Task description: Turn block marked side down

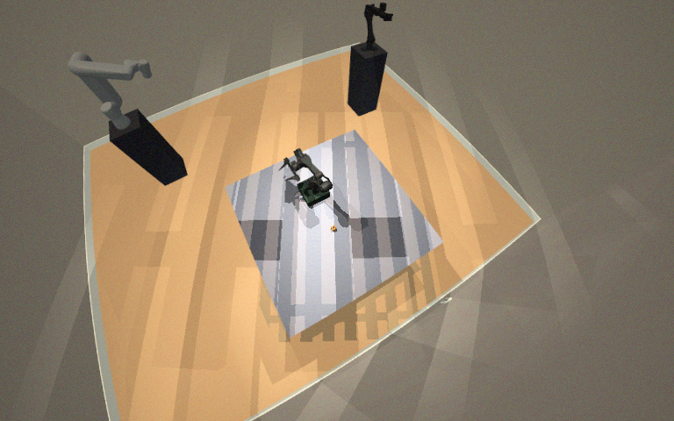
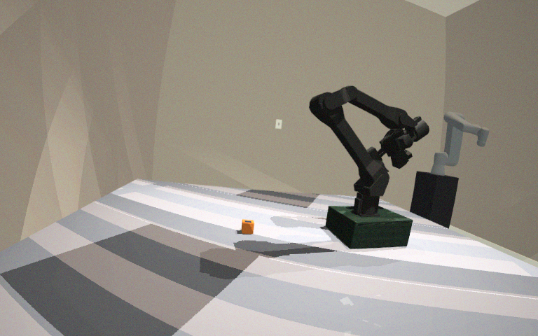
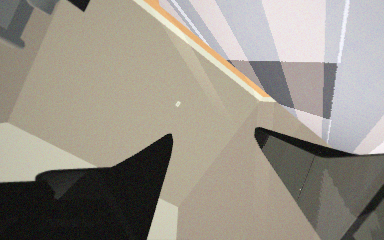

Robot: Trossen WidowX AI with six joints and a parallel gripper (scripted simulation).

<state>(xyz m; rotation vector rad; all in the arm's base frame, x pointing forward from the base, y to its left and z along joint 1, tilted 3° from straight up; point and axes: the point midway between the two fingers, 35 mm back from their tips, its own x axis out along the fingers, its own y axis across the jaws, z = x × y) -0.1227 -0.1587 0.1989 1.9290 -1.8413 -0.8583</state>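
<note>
The orange block is 45 cm ahead of my gripper tip, 24 cm below it and 17 cm to the left of it.
</note>
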